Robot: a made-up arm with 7 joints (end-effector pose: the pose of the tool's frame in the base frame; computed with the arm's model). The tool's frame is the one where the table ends. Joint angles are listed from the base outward.
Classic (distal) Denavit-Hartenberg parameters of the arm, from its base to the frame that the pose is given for. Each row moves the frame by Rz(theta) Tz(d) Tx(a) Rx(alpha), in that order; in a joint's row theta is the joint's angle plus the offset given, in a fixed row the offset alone. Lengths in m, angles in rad.
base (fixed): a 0.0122; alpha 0; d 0; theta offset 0.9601
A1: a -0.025; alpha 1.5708; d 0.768; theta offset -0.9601
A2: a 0.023; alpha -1.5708; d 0.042; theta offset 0
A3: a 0.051; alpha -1.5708; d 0.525; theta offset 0
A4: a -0.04; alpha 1.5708; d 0.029; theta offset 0
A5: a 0.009; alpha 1.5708; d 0.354; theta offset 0
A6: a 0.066; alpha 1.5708; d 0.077; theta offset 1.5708
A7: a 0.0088; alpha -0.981; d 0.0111; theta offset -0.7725
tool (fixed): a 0; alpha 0; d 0.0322; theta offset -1.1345
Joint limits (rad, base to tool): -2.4..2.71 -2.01..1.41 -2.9..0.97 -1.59..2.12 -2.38..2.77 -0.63..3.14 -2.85..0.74
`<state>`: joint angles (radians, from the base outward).
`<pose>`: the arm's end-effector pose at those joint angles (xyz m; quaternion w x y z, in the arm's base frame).
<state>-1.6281 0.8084 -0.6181 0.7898 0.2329 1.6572 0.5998</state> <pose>-0.2247 0.5393 1.4877 0.7542 -0.2937 -0.5873 -0.0005</pose>
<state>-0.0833 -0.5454 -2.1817 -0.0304 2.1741 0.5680 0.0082</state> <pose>0.4999 -0.1783 1.5826 0.8512 0.4197 0.1654 0.2682</pose>
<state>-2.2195 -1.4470 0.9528 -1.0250 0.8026 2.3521 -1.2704</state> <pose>-0.5805 -0.3073 0.9140 0.1867 -0.2905 -0.7236 -0.5977</pose>
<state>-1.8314 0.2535 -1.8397 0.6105 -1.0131 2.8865 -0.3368</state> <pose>-0.0760 0.2529 1.5683 0.0510 -0.3462 0.5792 -0.7363</pose>
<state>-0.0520 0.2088 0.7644 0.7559 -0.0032 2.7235 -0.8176</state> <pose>-0.0083 0.0618 1.5821 0.5845 0.0363 -0.6925 0.4213</pose>
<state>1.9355 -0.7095 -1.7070 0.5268 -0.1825 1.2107 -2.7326</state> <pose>0.0199 0.6024 1.4709 0.3894 -0.8068 -0.1202 -0.4277</pose>
